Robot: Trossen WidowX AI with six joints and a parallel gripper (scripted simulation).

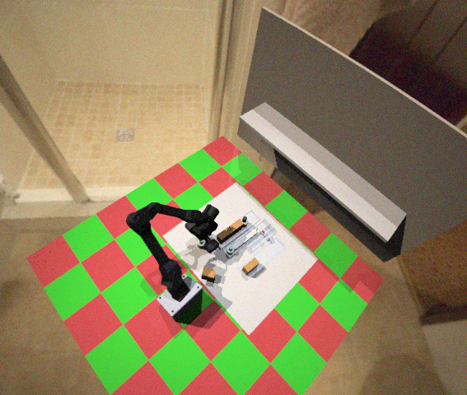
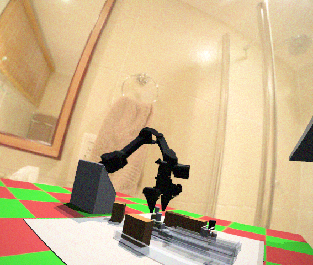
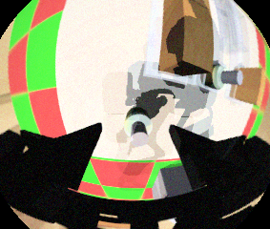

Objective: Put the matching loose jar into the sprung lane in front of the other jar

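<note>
Now: the pusher plate 19 cm to the right of my gripper tip and 16 cm ahead of it. The rest, counted from my gripper tip: wall shelf: 56 cm ahead, 32 cm above, 24 cm to the right; sprung lane: 20 cm ahead, 19 cm to the right, 3 cm below.
</note>
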